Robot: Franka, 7 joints.
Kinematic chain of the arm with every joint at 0, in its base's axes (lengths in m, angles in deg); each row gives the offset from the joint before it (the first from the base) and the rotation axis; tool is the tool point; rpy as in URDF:
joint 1: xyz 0 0 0.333 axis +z
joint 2: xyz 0 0 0 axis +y
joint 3: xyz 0 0 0.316 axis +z
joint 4: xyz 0.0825 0 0 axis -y
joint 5: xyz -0.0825 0 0.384 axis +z
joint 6: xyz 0 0 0 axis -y
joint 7: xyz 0.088 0 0 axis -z
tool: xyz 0 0 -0.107 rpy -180 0 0
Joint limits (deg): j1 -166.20..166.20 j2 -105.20..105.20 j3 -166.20..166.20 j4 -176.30..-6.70 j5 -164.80..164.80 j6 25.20..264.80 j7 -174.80..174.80
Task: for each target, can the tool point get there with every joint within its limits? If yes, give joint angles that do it. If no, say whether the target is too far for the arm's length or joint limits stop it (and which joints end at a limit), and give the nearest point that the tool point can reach.
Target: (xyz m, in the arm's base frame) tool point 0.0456 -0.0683 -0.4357
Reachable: no: joint limits stop it (at a limit: joint 2) | nearest point 0.0644 -0.0964 -0.3337 | short by 0.107 m
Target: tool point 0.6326 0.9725 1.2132
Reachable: no: too far | nearest point 0.3727 0.5729 0.8515 | short by 0.598 m
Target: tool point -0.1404 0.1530 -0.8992
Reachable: no: too far | nearest point -0.1662 0.1811 -0.3594 | short by 0.541 m
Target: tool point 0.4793 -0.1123 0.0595
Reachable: yes | joints -39.05 40.49 22.54 -130.31 -1.43 159.34 -38.10
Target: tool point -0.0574 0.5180 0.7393
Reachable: yes | joints -109.50 -82.11 -15.02 -63.06 105.88 239.47 -113.86
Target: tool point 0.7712 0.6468 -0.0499
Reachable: no: too far | nearest point 0.6144 0.5153 0.0280 | short by 0.219 m
